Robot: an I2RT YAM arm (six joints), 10 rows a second.
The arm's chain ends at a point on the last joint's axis. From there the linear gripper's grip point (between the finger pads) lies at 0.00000 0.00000 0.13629 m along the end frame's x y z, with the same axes.
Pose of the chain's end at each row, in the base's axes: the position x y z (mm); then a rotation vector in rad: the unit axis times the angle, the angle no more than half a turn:
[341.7 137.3 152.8 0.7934 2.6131 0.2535]
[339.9 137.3 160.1 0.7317 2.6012 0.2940]
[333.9 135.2 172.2 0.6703 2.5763 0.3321]
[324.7 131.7 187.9 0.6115 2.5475 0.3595]
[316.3 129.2 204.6 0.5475 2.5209 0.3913]
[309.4 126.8 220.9 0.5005 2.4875 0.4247]
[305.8 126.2 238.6 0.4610 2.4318 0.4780]
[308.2 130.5 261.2 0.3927 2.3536 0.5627]
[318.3 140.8 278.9 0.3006 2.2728 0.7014]
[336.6 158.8 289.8 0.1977 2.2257 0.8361]
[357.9 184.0 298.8 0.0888 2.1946 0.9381]
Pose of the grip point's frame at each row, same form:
[399.1 145.0 29.5 0.7934 2.6131 0.2535]
[401.1 149.2 38.9 0.7317 2.6012 0.2940]
[399.9 150.8 54.0 0.6703 2.5763 0.3321]
[395.4 150.2 72.8 0.6115 2.5475 0.3595]
[391.1 151.4 92.9 0.5475 2.5209 0.3913]
[388.5 152.6 112.9 0.5005 2.4875 0.4247]
[390.8 156.9 136.6 0.4610 2.4318 0.4780]
[400.4 169.8 168.8 0.3927 2.3536 0.5627]
[414.5 194.8 198.9 0.3006 2.2728 0.7014]
[430.6 228.0 219.5 0.1977 2.2257 0.8361]
[447.0 265.6 235.7 0.0888 2.1946 0.9381]

